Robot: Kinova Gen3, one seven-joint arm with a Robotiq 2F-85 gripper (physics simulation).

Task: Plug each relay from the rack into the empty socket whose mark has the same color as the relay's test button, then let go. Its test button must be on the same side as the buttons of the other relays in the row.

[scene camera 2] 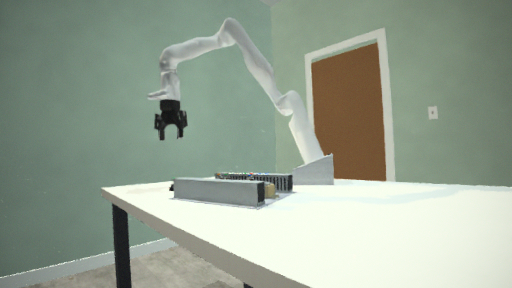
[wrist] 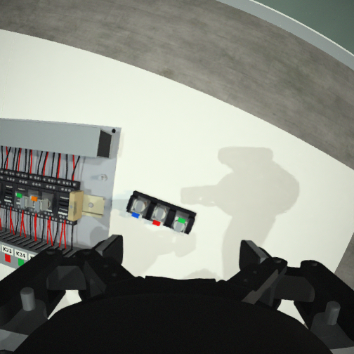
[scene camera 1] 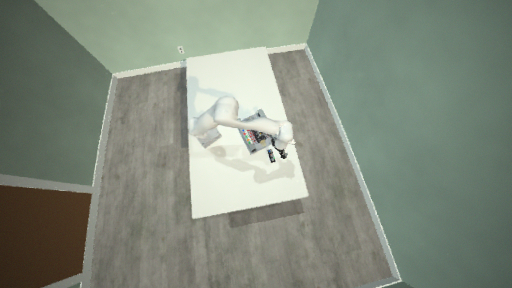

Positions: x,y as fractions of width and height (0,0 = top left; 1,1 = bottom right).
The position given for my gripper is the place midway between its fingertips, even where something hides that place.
Note:
In view: my gripper (scene camera 2: 0.33,0.48).
My gripper is seen too in the wrist view (wrist: 0.51,0.71).

